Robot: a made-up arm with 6 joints.
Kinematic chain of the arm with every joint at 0, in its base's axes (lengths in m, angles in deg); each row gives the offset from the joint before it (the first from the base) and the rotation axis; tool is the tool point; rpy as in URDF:
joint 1: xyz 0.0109 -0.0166 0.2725 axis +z
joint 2: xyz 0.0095 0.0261 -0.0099 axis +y
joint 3: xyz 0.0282 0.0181 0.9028 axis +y
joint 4: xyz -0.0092 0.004 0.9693 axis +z
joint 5: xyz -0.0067 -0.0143 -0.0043 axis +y
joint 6: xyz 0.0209 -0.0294 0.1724 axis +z
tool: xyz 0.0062 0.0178 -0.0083 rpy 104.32 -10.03 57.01
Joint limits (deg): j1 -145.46..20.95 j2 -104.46..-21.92 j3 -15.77..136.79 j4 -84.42..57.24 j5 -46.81..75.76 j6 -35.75..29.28
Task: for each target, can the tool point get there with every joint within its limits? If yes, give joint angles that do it. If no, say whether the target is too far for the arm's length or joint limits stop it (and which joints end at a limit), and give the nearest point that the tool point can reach.
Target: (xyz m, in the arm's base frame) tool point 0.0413 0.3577 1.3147
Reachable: yes | joints -93.88 -87.17 111.37 -11.29 22.92 -9.23
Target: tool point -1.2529 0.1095 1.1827
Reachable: yes | joints -6.75 -97.97 73.05 -22.35 33.14 -29.20
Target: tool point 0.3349 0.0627 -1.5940
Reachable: no: joint limits stop it (at a limit: joint 1, joint 2, joint 3, joint 5, joint 6) | nearest point 1.4826 0.9320 -0.5934 | short by 1.753 m
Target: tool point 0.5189 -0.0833 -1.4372
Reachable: no: joint limits stop it (at a limit: joint 1, joint 2, joint 3, joint 5, joint 6) | nearest point 1.4932 0.9184 -0.5916 | short by 1.633 m
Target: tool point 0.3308 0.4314 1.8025
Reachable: yes | joints -124.39 -62.96 74.05 -13.13 1.28 -27.85
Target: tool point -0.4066 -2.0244 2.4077
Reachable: no: too far | nearest point -0.1302 -0.6954 1.6596 | short by 1.550 m
